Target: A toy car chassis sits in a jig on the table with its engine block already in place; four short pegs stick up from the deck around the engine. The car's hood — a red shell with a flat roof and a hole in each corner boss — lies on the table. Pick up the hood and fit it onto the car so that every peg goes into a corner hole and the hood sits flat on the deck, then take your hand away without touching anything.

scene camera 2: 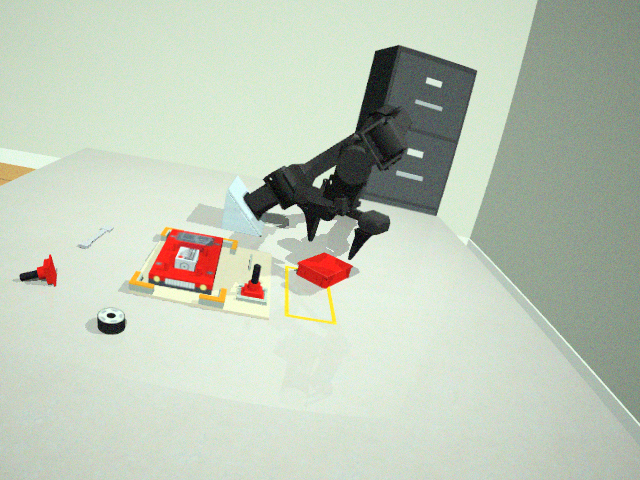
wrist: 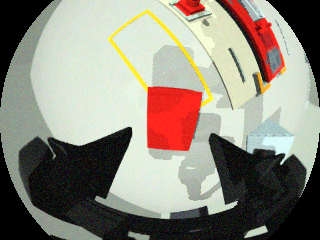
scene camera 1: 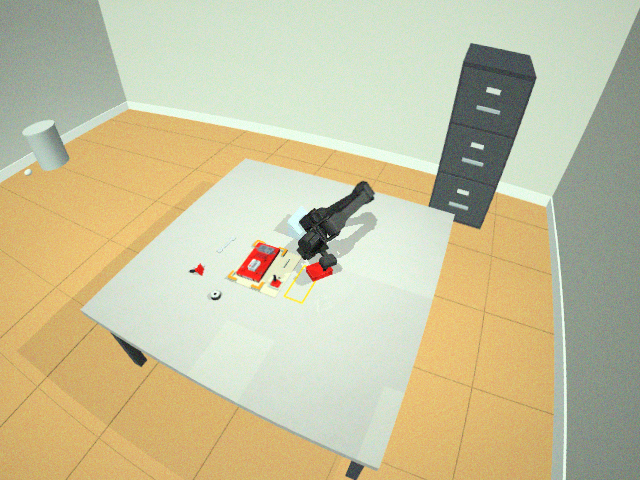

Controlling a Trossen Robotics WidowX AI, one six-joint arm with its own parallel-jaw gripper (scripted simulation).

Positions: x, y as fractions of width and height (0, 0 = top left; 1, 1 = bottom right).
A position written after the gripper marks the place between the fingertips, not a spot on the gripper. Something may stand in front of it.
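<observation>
The gripper (scene camera 2: 0.51, 0.52) is open and holding nothing, and the wrist view shows the gripper as well (wrist: 0.54, 0.56). There's also a red hood (scene camera 2: 0.51, 0.56), and you get that hood in the wrist view too (wrist: 0.54, 0.47).
</observation>
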